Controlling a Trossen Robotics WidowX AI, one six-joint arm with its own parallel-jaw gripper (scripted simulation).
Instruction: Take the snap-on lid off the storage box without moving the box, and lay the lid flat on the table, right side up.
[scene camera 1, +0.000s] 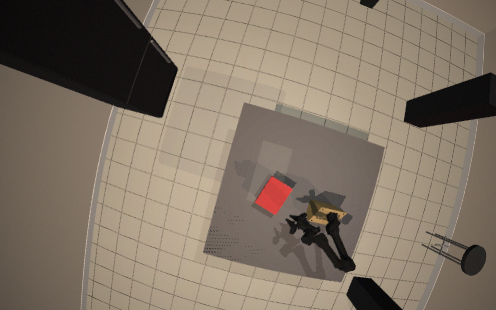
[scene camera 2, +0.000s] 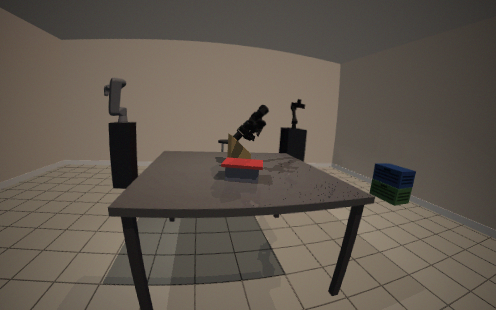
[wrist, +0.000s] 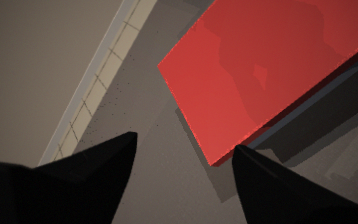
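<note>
Scene camera 1 gives me a red lid (scene camera 1: 273, 196). In the wrist view I see the lid again (wrist: 233, 77), and my own gripper (wrist: 185, 147) is there with it.
</note>
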